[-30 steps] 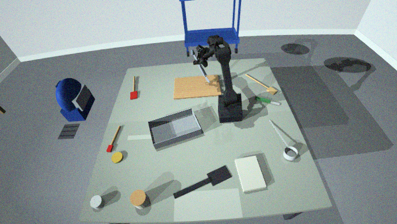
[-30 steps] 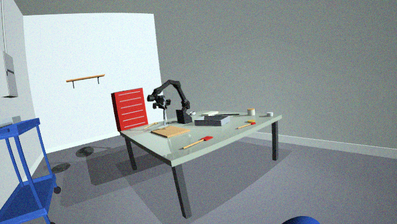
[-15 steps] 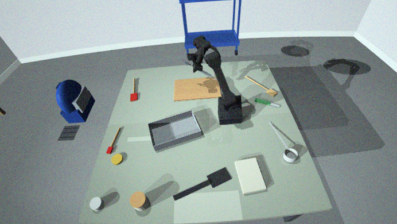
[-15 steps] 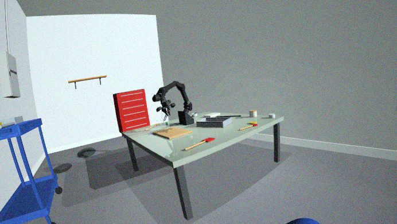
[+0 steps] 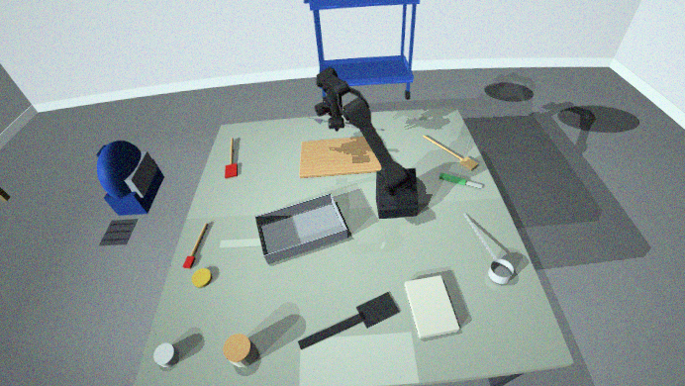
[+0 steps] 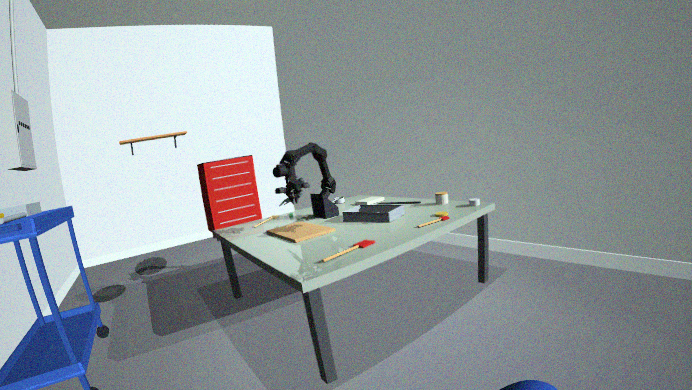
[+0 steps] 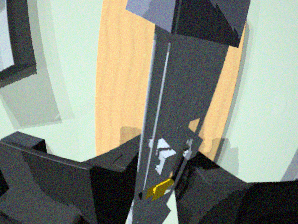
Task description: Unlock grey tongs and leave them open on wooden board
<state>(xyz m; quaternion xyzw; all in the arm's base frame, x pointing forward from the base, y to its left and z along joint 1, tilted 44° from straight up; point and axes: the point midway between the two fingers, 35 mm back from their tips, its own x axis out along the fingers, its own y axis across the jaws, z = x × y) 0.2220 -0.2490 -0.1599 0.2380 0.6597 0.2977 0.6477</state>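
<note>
Now: the wooden board 150 mm below my gripper tip. From my gripper tip the other things lie so: roasting tin 130 mm ahead, 410 mm to the left, 130 mm below; then yellow lock piece 10 mm behind, 40 mm above; then black spatula 60 mm behind, 760 mm to the left, 150 mm below.
</note>
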